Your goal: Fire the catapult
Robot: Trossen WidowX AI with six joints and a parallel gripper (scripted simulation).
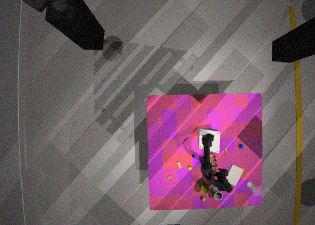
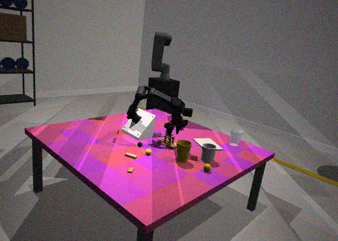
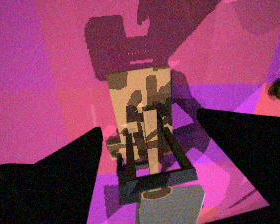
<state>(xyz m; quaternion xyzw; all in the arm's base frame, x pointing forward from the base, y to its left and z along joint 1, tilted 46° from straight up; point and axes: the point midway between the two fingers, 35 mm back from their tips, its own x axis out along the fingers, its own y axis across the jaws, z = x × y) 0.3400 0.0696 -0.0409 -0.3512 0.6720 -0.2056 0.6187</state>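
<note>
My gripper tip is 21 cm to the left of the black ball, 10 cm past it and 7 cm above it. Round my gripper tip: yellow cup: 20 cm ahead, 9 cm to the right, 5 cm below; then white mug: 28 cm ahead, 6 cm to the left, 5 cm below; then wooden catapult: 7 cm behind, 3 cm below.
</note>
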